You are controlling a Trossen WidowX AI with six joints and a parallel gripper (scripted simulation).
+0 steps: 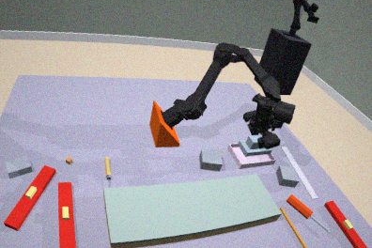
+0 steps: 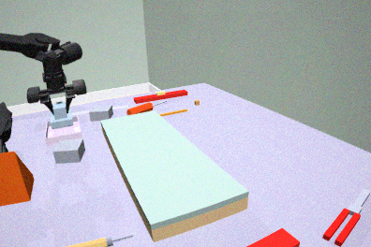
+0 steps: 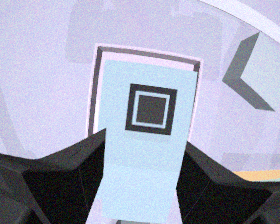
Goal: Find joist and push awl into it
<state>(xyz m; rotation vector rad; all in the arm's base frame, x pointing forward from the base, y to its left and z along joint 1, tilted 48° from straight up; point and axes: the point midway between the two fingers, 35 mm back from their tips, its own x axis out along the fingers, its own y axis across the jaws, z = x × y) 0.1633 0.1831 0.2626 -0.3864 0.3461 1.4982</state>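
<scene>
My gripper tip is 5 cm above the pale pink tray and 1 cm to the left of it. The rest, counted from my gripper tip: white ruler 17 cm to the left, 11 cm ahead, 6 cm below; yellow pencil 35 cm ahead, 6 cm below, 3 cm to the right; stud finder 2 cm above, 1 cm to the left.
</scene>
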